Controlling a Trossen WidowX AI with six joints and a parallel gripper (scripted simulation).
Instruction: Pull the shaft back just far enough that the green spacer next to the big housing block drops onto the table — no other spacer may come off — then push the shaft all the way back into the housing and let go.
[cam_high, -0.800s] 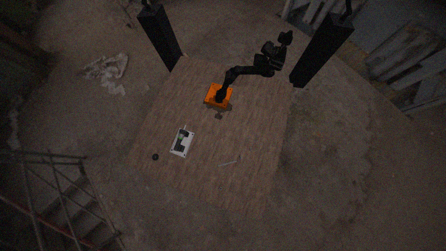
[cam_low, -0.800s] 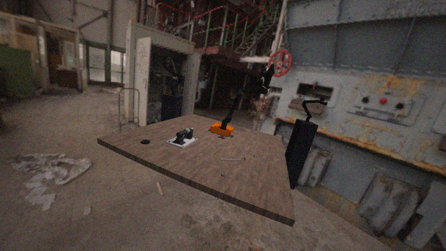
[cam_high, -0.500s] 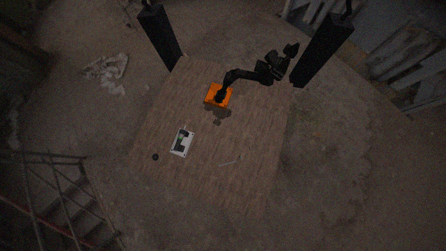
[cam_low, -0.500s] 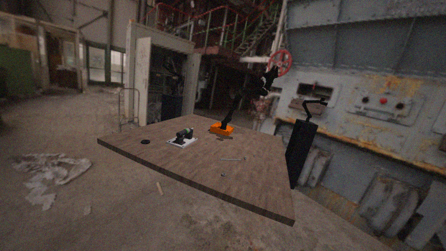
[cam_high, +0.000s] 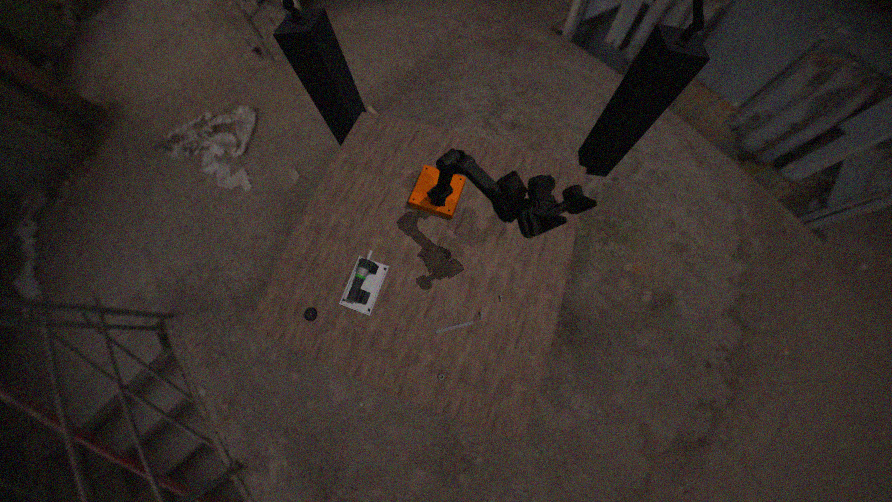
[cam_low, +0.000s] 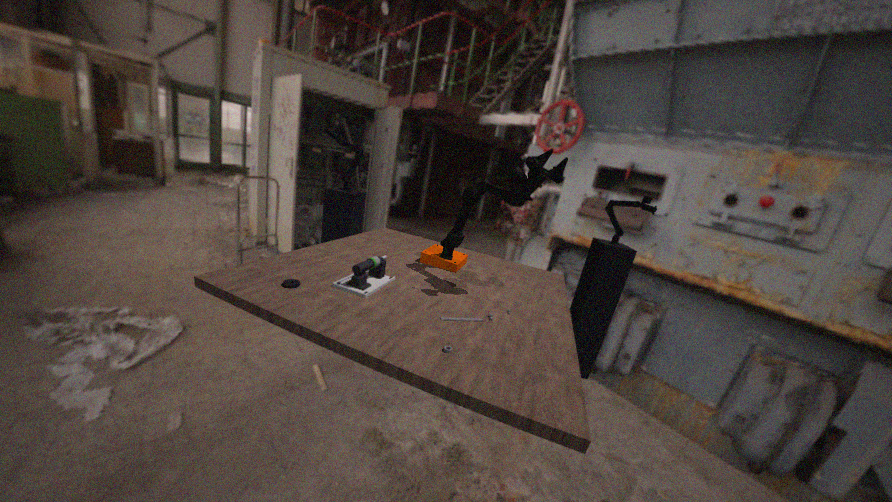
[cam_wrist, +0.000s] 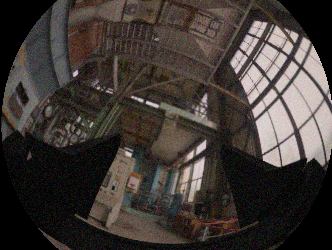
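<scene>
Right now my gripper tip is 640 mm to the left of the shaft, 560 mm above it and 70 mm short of it. The rest, counted from my gripper tip: spacer: 640 mm to the right, 560 mm below, 100 mm ahead; nut: 630 mm below, 450 mm ahead, 260 mm to the right; black disc: 870 mm to the right, 630 mm below, 290 mm ahead.
</scene>
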